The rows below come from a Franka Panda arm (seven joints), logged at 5 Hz.
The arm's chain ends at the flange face. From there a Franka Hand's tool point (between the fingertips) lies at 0.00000 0.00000 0.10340 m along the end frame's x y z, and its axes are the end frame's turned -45 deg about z.
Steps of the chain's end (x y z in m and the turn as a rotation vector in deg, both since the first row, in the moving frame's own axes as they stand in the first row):
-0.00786 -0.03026 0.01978 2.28 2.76 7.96
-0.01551 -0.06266 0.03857 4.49 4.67 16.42
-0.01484 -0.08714 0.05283 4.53 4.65 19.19
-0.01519 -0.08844 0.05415 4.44 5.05 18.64
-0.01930 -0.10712 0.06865 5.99 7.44 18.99
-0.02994 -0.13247 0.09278 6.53 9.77 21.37
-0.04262 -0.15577 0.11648 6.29 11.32 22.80
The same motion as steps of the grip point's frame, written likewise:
0.02220 -0.02590 0.01958 -0.34 3.56 7.96
0.04481 -0.05339 0.03791 -0.13 6.48 16.42
0.06257 -0.07002 0.05217 -0.08 6.49 19.19
0.06354 -0.07056 0.05344 -0.43 6.71 18.64
0.07854 -0.08478 0.06723 -1.03 9.50 18.99
0.09192 -0.10701 0.09064 -2.29 11.53 21.37
0.10045 -0.12969 0.11388 -3.56 12.45 22.80

